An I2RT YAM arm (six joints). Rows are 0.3 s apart.
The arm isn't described. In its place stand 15 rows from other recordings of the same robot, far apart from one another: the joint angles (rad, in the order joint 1, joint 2, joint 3, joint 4, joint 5, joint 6), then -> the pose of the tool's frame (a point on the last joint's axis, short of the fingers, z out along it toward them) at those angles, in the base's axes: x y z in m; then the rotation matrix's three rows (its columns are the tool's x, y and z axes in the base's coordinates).
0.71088 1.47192 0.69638 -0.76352 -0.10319 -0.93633 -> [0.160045 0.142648 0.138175], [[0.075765 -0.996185 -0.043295], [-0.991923 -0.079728 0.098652], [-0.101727 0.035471 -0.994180]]
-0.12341 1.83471 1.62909 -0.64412 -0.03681 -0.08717 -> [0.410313 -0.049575 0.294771], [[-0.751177 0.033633 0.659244], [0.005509 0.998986 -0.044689], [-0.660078 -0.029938 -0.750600]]
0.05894 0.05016 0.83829 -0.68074 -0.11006 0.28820 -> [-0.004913 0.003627 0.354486], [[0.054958 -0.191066 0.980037], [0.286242 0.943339 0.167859], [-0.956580 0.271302 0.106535]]
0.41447 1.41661 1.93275 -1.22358 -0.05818 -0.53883 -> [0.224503 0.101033 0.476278], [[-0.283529 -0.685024 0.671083], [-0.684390 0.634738 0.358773], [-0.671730 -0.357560 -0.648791]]
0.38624 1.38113 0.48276 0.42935 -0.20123 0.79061 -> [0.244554 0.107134 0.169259], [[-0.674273 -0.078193 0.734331], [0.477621 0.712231 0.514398], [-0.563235 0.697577 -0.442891]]
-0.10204 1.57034 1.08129 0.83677 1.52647 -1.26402 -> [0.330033 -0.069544 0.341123], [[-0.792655 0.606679 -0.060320], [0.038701 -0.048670 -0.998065], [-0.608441 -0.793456 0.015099]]
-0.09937 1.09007 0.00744 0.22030 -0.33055 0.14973 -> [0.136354 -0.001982 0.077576], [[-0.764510 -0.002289 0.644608], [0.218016 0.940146 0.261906], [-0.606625 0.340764 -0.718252]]
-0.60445 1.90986 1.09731 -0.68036 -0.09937 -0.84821 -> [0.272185 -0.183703 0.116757], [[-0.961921 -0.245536 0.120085], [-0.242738 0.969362 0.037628], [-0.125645 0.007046 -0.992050]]
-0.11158 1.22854 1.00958 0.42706 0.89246 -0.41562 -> [0.273025 -0.058483 0.387443], [[-0.146051 0.839449 0.523444], [-0.238578 0.483613 -0.842139], [-0.960078 -0.247878 0.129642]]
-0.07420 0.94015 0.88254 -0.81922 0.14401 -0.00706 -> [0.181358 -0.018604 0.288547], [[-0.767745 0.159485 0.620590], [0.050065 0.980499 -0.190041], [-0.638796 -0.114833 -0.760758]]
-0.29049 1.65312 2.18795 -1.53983 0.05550 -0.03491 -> [0.268316 -0.082273 0.460630], [[-0.819278 0.286052 0.496949], [0.208547 0.955972 -0.206458], [-0.534127 -0.065509 -0.842862]]
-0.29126 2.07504 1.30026 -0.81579 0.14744 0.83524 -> [0.345669 -0.109086 0.106935], [[-0.434070 0.898817 -0.060920], [0.895788 0.423450 -0.135103], [-0.095636 -0.113215 -0.988957]]
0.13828 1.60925 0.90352 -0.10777 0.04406 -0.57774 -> [0.327868 0.044046 0.184450], [[-0.544103 -0.483335 0.685813], [-0.626582 0.777687 0.050973], [-0.557985 -0.401983 -0.725991]]
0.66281 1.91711 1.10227 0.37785 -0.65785 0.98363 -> [0.312871 0.271846 0.181481], [[-0.953719 -0.233941 0.188921], [0.091237 0.373524 0.923123], [-0.286523 0.897637 -0.334893]]
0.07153 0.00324 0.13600 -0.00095 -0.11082 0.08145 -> [0.098798 0.011027 0.220635], [[0.115982 -0.190452 0.974821], [0.089379 0.979464 0.180725], [-0.989222 0.066167 0.130622]]
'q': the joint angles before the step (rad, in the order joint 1, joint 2, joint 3, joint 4, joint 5, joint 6). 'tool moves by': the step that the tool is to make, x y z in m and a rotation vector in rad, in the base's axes. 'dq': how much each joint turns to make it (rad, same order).
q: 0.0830 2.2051 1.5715 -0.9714 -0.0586 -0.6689
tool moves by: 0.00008 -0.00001 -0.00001 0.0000 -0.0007 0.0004
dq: 0.0000 0.0000 0.0000 0.0007 0.0001 -0.0004
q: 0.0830 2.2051 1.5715 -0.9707 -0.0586 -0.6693
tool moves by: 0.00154 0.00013 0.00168 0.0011 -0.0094 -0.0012
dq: 0.0000 -0.0007 0.0061 0.0027 -0.0004 0.0012
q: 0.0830 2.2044 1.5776 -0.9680 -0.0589 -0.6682
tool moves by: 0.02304 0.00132 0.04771 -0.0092 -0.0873 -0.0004
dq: 0.0000 -0.0019 0.1938 -0.1095 0.0164 0.0001
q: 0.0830 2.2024 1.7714 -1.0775 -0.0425 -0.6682
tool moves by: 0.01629 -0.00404 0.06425 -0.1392 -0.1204 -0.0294
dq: 0.0000 0.0001 0.2499 -0.1415 0.1510 0.0119
